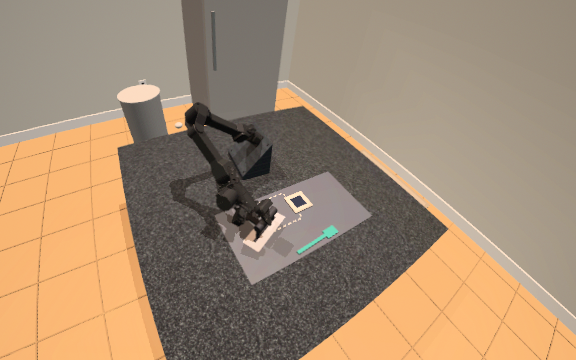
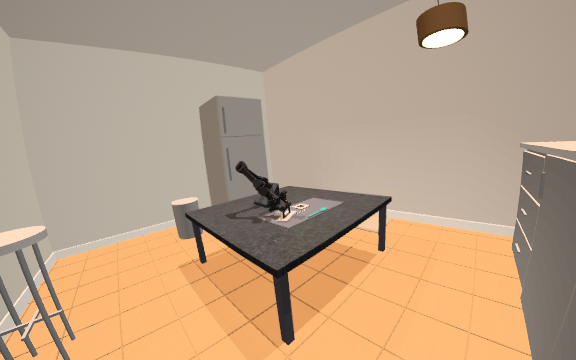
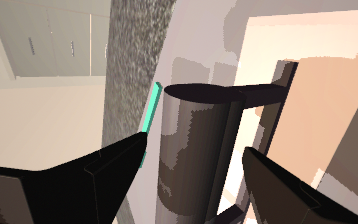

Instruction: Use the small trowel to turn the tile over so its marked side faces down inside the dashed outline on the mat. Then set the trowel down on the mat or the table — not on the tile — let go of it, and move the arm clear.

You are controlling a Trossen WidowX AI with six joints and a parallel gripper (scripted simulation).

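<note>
Right now the cream tile is 70 mm behind my gripper tip, 220 mm to the left of it and 50 mm below it. Also, from my gripper tip: grey mat (170 mm to the left, 80 mm below); teal trowel (140 mm ahead, 190 mm to the left, 60 mm below).
</note>
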